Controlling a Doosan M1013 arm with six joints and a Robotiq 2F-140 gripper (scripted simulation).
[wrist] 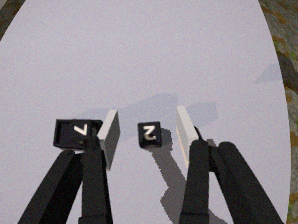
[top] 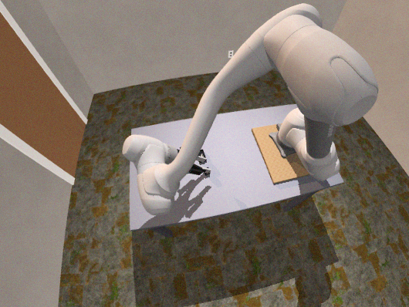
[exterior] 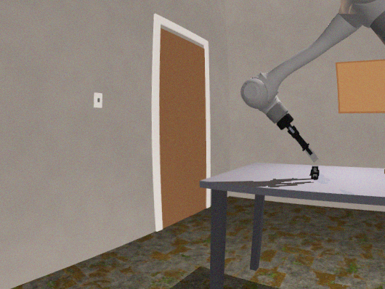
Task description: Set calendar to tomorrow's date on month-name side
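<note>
The dark cube is 20 mm behind my hand and 90 mm below it.
</note>
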